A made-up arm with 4 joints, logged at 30 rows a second.
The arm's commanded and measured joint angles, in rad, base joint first. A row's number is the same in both.
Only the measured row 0 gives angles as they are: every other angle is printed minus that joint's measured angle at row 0.
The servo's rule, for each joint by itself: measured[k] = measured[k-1] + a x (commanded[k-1-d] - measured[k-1]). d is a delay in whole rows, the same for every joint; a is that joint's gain. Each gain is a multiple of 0.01, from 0.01 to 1. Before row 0 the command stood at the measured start. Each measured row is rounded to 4 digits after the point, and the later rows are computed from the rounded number. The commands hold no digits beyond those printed.
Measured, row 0: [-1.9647 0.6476 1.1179 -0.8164]
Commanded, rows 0 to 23: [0.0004 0.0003 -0.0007 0.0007]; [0.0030 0.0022 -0.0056 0.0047]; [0.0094 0.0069 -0.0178 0.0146]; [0.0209 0.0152 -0.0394 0.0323]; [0.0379 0.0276 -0.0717 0.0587]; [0.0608 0.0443 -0.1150 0.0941]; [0.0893 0.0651 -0.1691 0.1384]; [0.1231 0.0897 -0.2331 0.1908]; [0.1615 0.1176 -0.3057 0.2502]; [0.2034 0.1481 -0.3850 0.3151]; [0.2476 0.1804 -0.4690 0.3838]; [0.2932 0.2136 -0.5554 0.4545]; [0.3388 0.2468 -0.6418 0.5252]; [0.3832 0.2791 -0.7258 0.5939]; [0.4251 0.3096 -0.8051 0.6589]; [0.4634 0.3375 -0.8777 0.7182]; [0.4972 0.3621 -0.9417 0.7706]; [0.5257 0.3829 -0.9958 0.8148]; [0.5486 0.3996 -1.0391 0.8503]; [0.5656 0.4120 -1.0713 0.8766]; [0.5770 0.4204 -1.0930 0.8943]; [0.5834 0.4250 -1.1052 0.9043]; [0.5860 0.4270 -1.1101 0.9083]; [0.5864 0.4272 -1.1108 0.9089]
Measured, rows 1 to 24: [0.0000 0.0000 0.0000 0.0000]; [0.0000 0.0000 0.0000 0.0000]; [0.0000 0.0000 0.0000 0.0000]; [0.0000 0.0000 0.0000 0.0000]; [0.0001 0.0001 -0.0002 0.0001]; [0.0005 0.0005 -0.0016 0.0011]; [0.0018 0.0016 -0.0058 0.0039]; [0.0047 0.0039 -0.0145 0.0099]; [0.0097 0.0079 -0.0294 0.0201]; [0.0174 0.0141 -0.0517 0.0356]; [0.0282 0.0228 -0.0822 0.0572]; [0.0424 0.0342 -0.1214 0.0853]; [0.0603 0.0484 -0.1693 0.1199]; [0.0818 0.0653 -0.2254 0.1609]; [0.1067 0.0849 -0.2887 0.2077]; [0.1347 0.1068 -0.3580 0.2595]; [0.1653 0.1306 -0.4318 0.3153]; [0.1980 0.1558 -0.5082 0.3738]; [0.2321 0.1819 -0.5854 0.4337]; [0.2668 0.2084 -0.6614 0.4934]; [0.3014 0.2345 -0.7343 0.5516]; [0.3350 0.2597 -0.8023 0.6069]; [0.3670 0.2835 -0.8639 0.6580]; [0.3968 0.3053 -0.9178 0.7039]
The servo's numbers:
d 4
a 0.15 0.17 0.26 0.21

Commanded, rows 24 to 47: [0.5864 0.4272 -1.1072 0.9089]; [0.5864 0.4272 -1.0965 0.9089]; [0.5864 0.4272 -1.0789 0.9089]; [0.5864 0.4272 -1.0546 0.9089]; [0.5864 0.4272 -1.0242 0.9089]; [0.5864 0.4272 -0.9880 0.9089]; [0.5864 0.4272 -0.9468 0.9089]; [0.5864 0.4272 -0.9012 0.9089]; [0.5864 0.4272 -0.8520 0.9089]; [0.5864 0.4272 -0.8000 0.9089]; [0.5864 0.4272 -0.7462 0.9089]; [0.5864 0.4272 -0.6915 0.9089]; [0.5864 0.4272 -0.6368 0.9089]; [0.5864 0.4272 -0.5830 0.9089]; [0.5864 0.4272 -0.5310 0.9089]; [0.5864 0.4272 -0.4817 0.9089]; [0.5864 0.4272 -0.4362 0.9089]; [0.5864 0.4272 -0.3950 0.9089]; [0.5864 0.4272 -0.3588 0.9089]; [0.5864 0.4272 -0.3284 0.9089]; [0.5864 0.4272 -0.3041 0.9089]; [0.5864 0.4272 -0.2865 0.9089]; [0.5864 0.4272 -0.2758 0.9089]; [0.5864 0.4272 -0.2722 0.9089]
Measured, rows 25 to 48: [0.4238 0.3249 -0.9634 0.7439]; [0.4477 0.3419 -1.0003 0.7776]; [0.4684 0.3564 -1.0288 0.8050]; [0.4861 0.3684 -1.0501 0.8268]; [0.5011 0.3784 -1.0649 0.8440]; [0.5139 0.3867 -1.0731 0.8576]; [0.5248 0.3936 -1.0746 0.8684]; [0.5340 0.3993 -1.0694 0.8769]; [0.5419 0.4040 -1.0576 0.8836]; [0.5486 0.4079 -1.0395 0.8889]; [0.5543 0.4112 -1.0154 0.8931]; [0.5591 0.4139 -0.9857 0.8964]; [0.5632 0.4162 -0.9509 0.8990]; [0.5667 0.4181 -0.9117 0.9011]; [0.5697 0.4196 -0.8687 0.9027]; [0.5722 0.4209 -0.8226 0.9040]; [0.5743 0.4220 -0.7743 0.9050]; [0.5761 0.4229 -0.7246 0.9058]; [0.5776 0.4236 -0.6743 0.9065]; [0.5789 0.4242 -0.6242 0.9070]; [0.5800 0.4247 -0.5753 0.9074]; [0.5810 0.4251 -0.5284 0.9077]; [0.5818 0.4255 -0.4843 0.9080]; [0.5825 0.4258 -0.4438 0.9082]
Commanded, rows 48 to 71: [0.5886 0.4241 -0.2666 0.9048]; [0.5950 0.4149 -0.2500 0.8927]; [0.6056 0.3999 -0.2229 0.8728]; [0.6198 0.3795 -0.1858 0.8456]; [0.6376 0.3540 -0.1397 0.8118]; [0.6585 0.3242 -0.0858 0.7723]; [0.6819 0.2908 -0.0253 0.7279]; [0.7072 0.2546 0.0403 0.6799]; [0.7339 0.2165 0.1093 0.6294]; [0.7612 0.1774 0.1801 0.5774]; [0.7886 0.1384 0.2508 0.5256]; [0.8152 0.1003 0.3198 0.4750]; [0.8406 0.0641 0.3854 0.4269]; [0.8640 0.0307 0.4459 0.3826]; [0.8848 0.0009 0.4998 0.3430]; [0.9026 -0.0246 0.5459 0.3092]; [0.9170 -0.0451 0.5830 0.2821]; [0.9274 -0.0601 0.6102 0.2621]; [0.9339 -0.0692 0.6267 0.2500]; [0.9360 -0.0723 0.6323 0.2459]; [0.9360 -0.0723 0.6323 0.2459]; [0.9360 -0.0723 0.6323 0.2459]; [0.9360 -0.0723 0.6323 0.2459]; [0.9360 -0.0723 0.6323 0.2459]
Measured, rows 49 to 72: [0.5831 0.4260 -0.4075 0.9083]; [0.5836 0.4262 -0.3760 0.9084]; [0.5840 0.4264 -0.3499 0.9085]; [0.5844 0.4265 -0.3297 0.9086]; [0.5850 0.4261 -0.3133 0.9078]; [0.5865 0.4242 -0.2968 0.9046]; [0.5894 0.4201 -0.2776 0.8979]; [0.5940 0.4132 -0.2537 0.8869]; [0.6005 0.4031 -0.2241 0.8711]; [0.6092 0.3897 -0.1881 0.8504]; [0.6201 0.3729 -0.1458 0.8247]; [0.6332 0.3528 -0.0974 0.7943]; [0.6483 0.3296 -0.0437 0.7597]; [0.6652 0.3037 0.0145 0.7214]; [0.6837 0.2756 0.0759 0.6803]; [0.7034 0.2458 0.1393 0.6372]; [0.7240 0.2149 0.2033 0.5930]; [0.7450 0.1836 0.2664 0.5488]; [0.7660 0.1525 0.3271 0.5056]; [0.7865 0.1224 0.3840 0.4644]; [0.8061 0.0939 0.4357 0.4261]; [0.8243 0.0677 0.4811 0.3917]; [0.8407 0.0444 0.5190 0.3619]; [0.8550 0.0246 0.5485 0.3375]
